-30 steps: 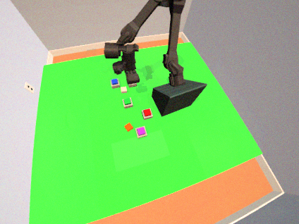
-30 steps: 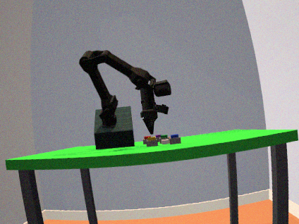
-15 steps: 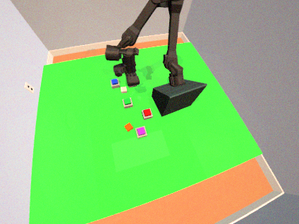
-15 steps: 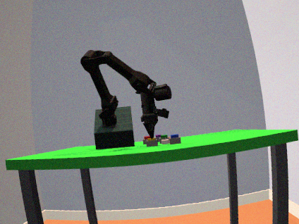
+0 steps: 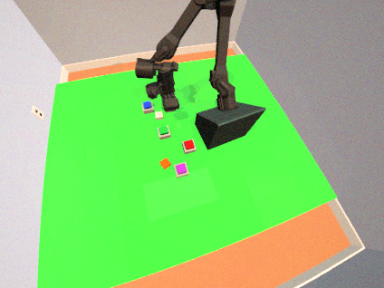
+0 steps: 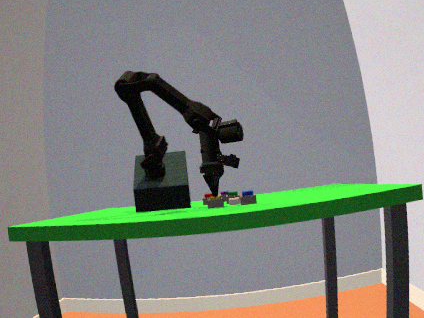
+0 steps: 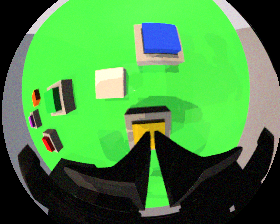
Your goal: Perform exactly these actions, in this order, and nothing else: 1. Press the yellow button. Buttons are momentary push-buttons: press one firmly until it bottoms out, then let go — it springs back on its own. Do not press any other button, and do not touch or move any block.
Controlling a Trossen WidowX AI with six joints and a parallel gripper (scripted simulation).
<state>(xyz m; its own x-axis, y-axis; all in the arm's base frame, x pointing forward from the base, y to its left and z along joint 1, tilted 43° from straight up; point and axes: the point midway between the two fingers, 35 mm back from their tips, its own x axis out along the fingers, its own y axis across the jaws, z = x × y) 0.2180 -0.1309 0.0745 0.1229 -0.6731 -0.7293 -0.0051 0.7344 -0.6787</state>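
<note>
Now: the yellow button 10 mm below my gripper tip. Round my gripper tip: green button 130 mm to the left, 50 mm ahead; blue button 100 mm ahead, 10 mm to the right; white block 50 mm ahead, 40 mm to the left, 20 mm below.
</note>
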